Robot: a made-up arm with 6 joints. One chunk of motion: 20 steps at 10 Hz.
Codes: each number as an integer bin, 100 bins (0 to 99) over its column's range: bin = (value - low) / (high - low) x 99, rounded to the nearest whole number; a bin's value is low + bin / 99 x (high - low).
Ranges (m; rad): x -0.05..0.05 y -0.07..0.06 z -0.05..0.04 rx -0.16..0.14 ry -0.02..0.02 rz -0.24..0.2
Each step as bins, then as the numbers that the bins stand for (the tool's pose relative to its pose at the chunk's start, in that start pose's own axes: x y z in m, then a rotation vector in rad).
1 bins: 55 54 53 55 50 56
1 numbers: 0.0056 0.0009 -0.0018 0.0067 0.0002 0.0089
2 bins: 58 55 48 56 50 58
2 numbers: 0.0086 0.0022 -0.0064 0.0097 0.0002 0.0178
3 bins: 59 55 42 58 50 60
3 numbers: 0.0096 0.0022 -0.0118 0.0158 0.0002 0.0267
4 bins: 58 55 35 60 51 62
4 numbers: 0.0086 0.0022 -0.0182 0.0218 0.0006 0.0356
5 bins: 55 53 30 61 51 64
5 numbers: 0.0056 -0.0004 -0.0227 0.0248 0.0006 0.0444
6 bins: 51 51 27 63 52 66
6 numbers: 0.0015 -0.0030 -0.0255 0.0309 0.0010 0.0533
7 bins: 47 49 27 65 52 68
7 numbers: -0.0025 -0.0057 -0.0255 0.0370 0.0010 0.0622
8 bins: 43 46 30 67 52 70
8 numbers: -0.0066 -0.0096 -0.0227 0.0430 0.0010 0.0711
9 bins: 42 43 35 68 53 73
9 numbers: -0.0076 -0.0135 -0.0182 0.0461 0.0014 0.0844
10 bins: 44 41 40 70 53 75
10 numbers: -0.0056 -0.0162 -0.0136 0.0521 0.0014 0.0933
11 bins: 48 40 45 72 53 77
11 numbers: -0.0015 -0.0175 -0.0091 0.0582 0.0014 0.1022
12 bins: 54 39 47 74 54 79
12 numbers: 0.0045 -0.0188 -0.0073 0.0642 0.0018 0.1111
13 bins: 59 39 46 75 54 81
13 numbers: 0.0096 -0.0188 -0.0082 0.0673 0.0018 0.1200
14 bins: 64 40 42 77 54 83
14 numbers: 0.0146 -0.0175 -0.0118 0.0733 0.0018 0.1289
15 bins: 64 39 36 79 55 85
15 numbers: 0.0146 -0.0188 -0.0173 0.0794 0.0022 0.1378
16 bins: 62 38 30 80 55 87
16 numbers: 0.0126 -0.0201 -0.0227 0.0824 0.0022 0.1467
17 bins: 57 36 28 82 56 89
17 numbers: 0.0076 -0.0227 -0.0245 0.0885 0.0026 0.1556
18 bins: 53 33 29 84 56 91
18 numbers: 0.0035 -0.0267 -0.0236 0.0945 0.0026 0.1644
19 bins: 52 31 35 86 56 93
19 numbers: 0.0025 -0.0293 -0.0182 0.1006 0.0026 0.1733
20 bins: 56 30 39 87 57 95
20 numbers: 0.0066 -0.0306 -0.0145 0.1036 0.0030 0.1822
